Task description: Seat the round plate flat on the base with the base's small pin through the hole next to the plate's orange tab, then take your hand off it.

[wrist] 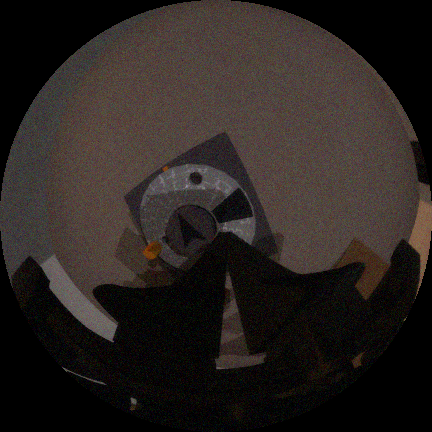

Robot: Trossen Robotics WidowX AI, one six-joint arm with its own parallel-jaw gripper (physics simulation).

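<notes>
My own gripper is here in what I see, and a round grey plate is here with it.
</notes>
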